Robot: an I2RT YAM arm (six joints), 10 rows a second.
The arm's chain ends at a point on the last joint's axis. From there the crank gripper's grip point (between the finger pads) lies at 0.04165 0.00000 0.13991 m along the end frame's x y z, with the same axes.
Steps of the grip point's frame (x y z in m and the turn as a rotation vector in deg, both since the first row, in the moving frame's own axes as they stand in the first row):
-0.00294 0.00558 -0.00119 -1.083 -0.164 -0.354
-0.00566 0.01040 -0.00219 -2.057 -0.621 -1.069
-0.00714 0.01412 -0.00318 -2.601 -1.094 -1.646
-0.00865 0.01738 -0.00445 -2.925 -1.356 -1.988
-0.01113 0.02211 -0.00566 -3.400 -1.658 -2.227
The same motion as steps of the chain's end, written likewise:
-0.00255 0.00319 -0.00129 -1.083 -0.164 -0.354
-0.00418 0.00613 -0.00256 -2.057 -0.621 -1.069
-0.00454 0.00891 -0.00383 -2.601 -1.094 -1.646
-0.00543 0.01160 -0.00525 -2.925 -1.356 -1.988
-0.00720 0.01532 -0.00661 -3.400 -1.658 -2.227

